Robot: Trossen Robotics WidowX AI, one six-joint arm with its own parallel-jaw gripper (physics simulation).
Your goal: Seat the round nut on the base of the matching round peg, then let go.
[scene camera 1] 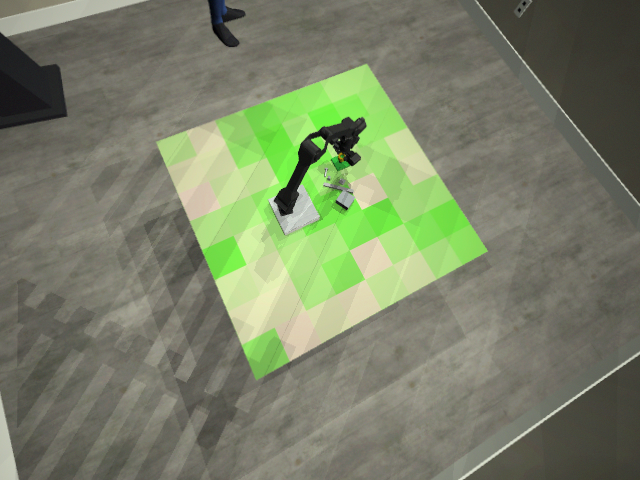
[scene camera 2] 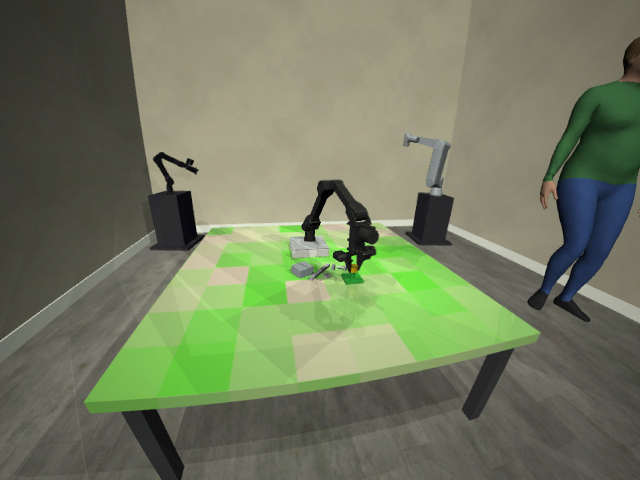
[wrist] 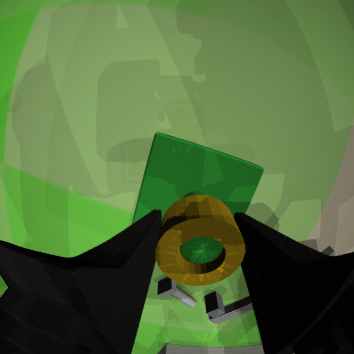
My gripper holds a round nut; nothing else touches it.
